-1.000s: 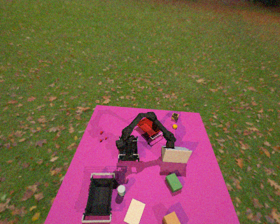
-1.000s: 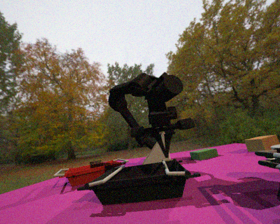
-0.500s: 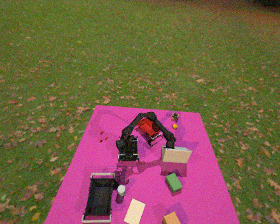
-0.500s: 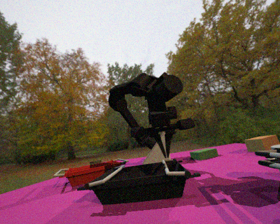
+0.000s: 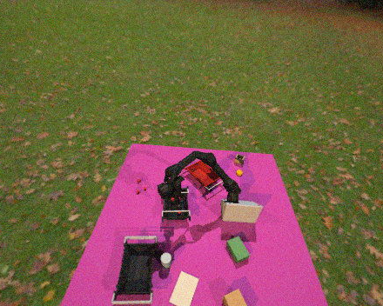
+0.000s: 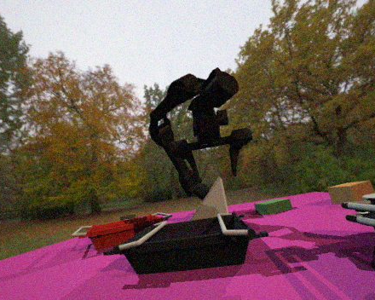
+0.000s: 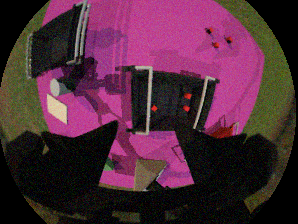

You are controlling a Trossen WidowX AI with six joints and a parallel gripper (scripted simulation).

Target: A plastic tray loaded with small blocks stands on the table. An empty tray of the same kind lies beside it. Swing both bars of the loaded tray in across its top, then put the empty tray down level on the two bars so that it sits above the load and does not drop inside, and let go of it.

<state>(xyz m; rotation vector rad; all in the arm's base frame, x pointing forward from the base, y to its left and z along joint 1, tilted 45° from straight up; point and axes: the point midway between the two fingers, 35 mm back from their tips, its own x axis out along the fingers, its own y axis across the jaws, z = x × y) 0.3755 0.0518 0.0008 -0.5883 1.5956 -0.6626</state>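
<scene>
Right now my gripper tip is 35 cm to the left of the red tray, 22 cm past it and 11 cm above it. Also, from my gripper tip: slab: 41 cm to the left, 15 cm below, 4 cm behind; green block: 35 cm behind, 23 cm to the left, 13 cm below; brown box: 51 cm to the left, 28 cm behind, 12 cm below.
</scene>
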